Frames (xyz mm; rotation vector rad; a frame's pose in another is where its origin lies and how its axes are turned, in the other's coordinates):
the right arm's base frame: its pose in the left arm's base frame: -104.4 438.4 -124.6 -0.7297 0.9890 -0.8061
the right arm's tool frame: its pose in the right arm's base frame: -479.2 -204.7 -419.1 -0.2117 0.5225 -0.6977
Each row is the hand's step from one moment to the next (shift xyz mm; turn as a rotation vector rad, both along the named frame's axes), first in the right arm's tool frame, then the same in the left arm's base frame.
Working: the right arm's tool frame: its pose in the left arm's base frame: -692.3 671.9 92.3 -1.1027 1.3159 -1.5697

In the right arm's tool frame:
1: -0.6 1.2 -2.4 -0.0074 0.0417 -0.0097
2: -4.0 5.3 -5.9 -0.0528 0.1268 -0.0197
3: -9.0 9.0 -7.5 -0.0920 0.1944 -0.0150
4: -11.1 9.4 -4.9 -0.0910 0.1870 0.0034
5: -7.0 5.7 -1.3 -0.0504 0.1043 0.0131
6: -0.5 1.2 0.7 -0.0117 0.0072 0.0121
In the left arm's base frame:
1: -2.1 1.1 -1.5 -0.0053 0.0038 -0.0430
2: -4.2 4.8 -6.2 0.0024 0.0371 -0.1337
3: -4.0 9.4 -10.7 0.0216 0.0628 -0.2051
4: -0.9 10.6 -11.1 0.0385 0.0575 -0.1962
5: 1.1 6.2 -6.6 0.0320 0.0284 -0.1084
6: 0.9 0.1 -1.2 0.0154 0.0064 -0.0076

